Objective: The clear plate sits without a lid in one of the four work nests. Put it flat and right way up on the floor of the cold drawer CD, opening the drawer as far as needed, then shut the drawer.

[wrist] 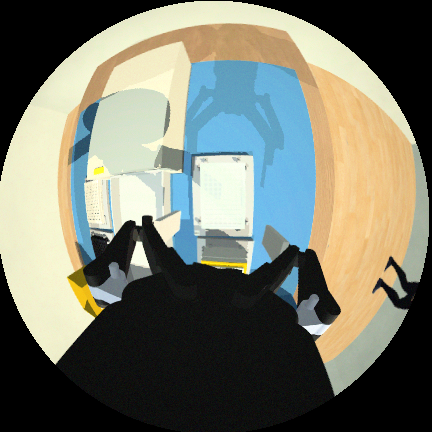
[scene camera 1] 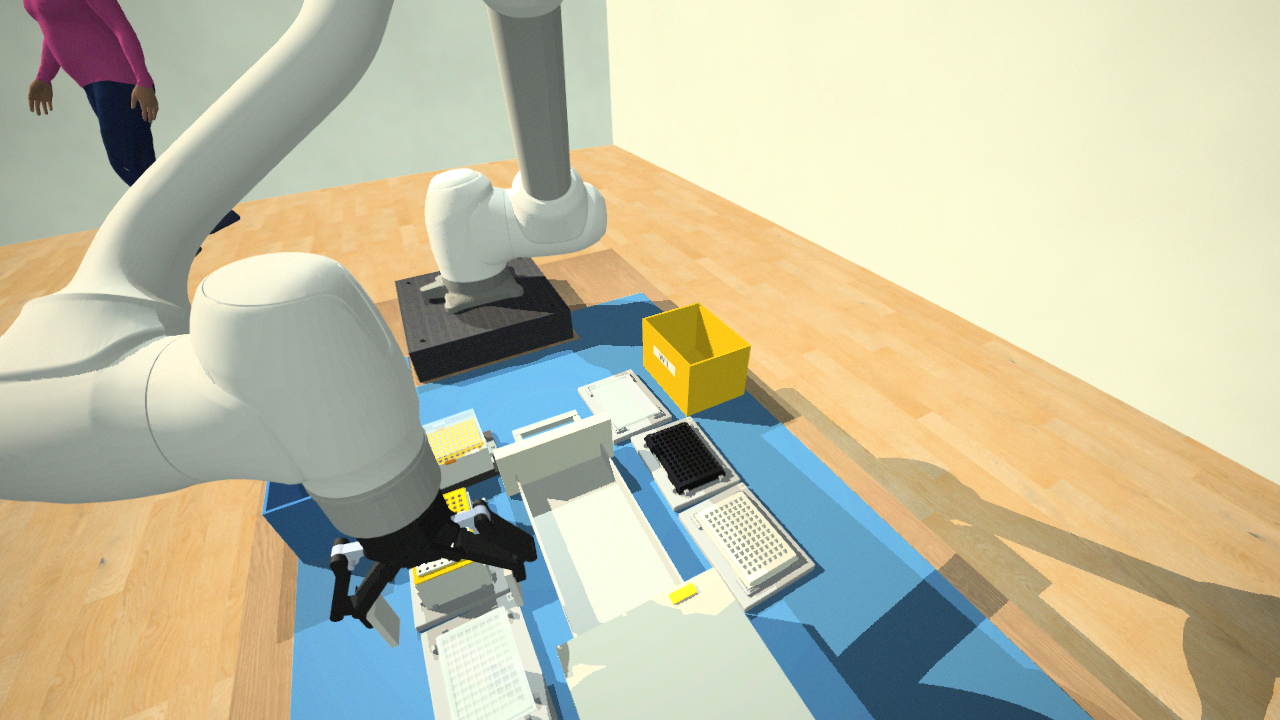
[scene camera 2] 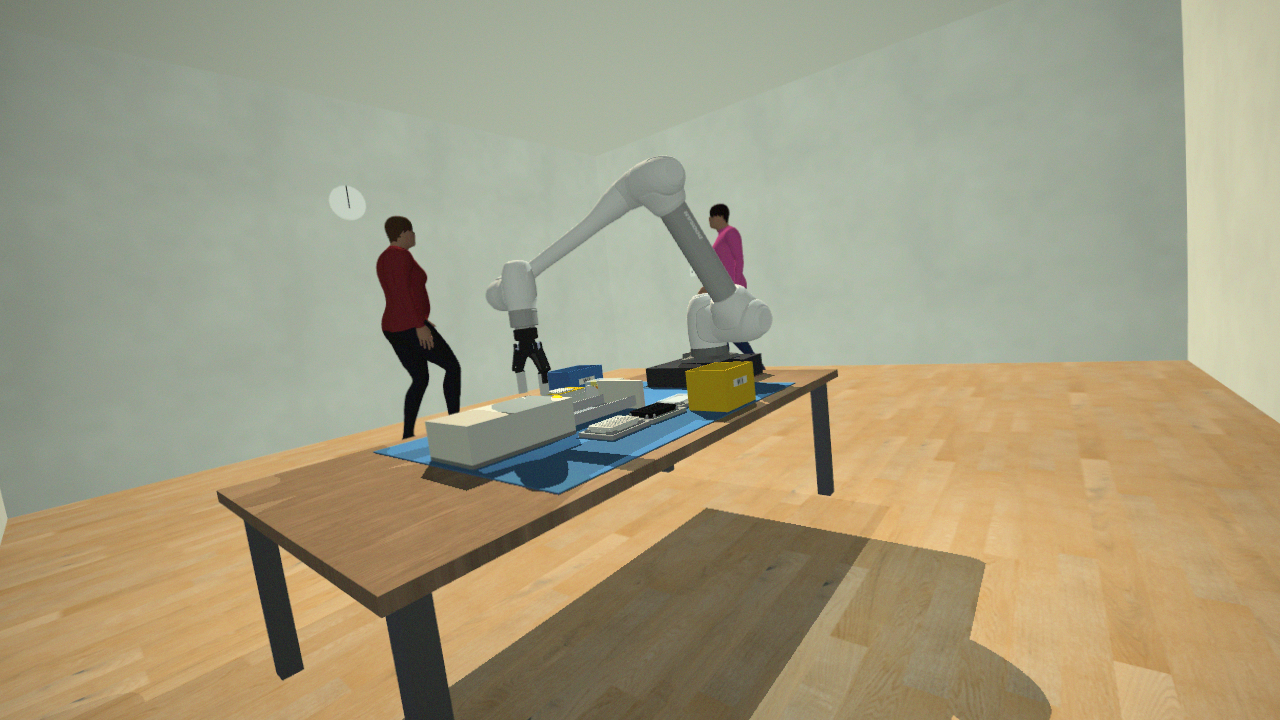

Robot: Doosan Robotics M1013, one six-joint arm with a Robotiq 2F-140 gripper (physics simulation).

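Seen in the pictures: gripper, fingertip midpoint: (wrist: 221,226) (scene camera 1: 458,613) (scene camera 2: 534,393); arm's base, link origin: (scene camera 1: 479,287) (scene camera 2: 710,359).
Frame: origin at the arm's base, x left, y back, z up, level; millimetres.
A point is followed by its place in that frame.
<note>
The clear plate (scene camera 1: 483,667) @[x -183, y -824, z -51 mm] (wrist: 222,195) @[x -186, y -825, z -52 mm] lies flat and lidless in a light nest (wrist: 250,200) @[x -241, y -816, z -65 mm], on the side of the cold drawer away from the black and white plates. My gripper (scene camera 1: 452,600) @[x -188, y -783, z 9 mm] (scene camera 2: 533,385) @[x -188, y -783, z 9 mm] (wrist: 221,226) @[x -188, y -783, z 9 mm] is open and empty, fingers pointing down. It hangs above the work area, by the clear plate's end nearest the yellow-rimmed rack; its exact height is hard to tell. The cold drawer (scene camera 1: 599,546) @[x -1, y -739, z -60 mm] (wrist: 137,195) @[x 4, y -829, z -59 mm] stands pulled far out of its housing (scene camera 1: 680,662) @[x 5, y -945, z 25 mm] (scene camera 2: 501,434) @[x 89, y -1112, z -17 mm] (wrist: 130,125) @[x -36, y -955, z 25 mm], and its visible floor is bare. Its front panel (scene camera 1: 554,452) @[x -8, y -585, z -12 mm] (scene camera 2: 622,392) @[x 16, y -585, z -22 mm] stands upright.
A yellow-rimmed rack (scene camera 1: 443,577) @[x -200, y -716, z -13 mm] (wrist: 224,264) @[x -194, y -711, z -5 mm] stands beside the clear plate's nest. A yellow tip box (scene camera 1: 456,443) @[x -142, y -505, z 0 mm] is farther back. A black plate (scene camera 1: 684,456) @[x 187, y -659, z -52 mm] and a white plate (scene camera 1: 750,537) @[x 191, y -831, z -51 mm] sit across the drawer. A yellow bin (scene camera 1: 696,358) @[x 366, y -418, z -73 mm] (scene camera 2: 720,389) @[x 370, y -559, z -12 mm] and a blue bin (scene camera 2: 575,376) @[x -258, y -528, z 21 mm] stand near the edges.
</note>
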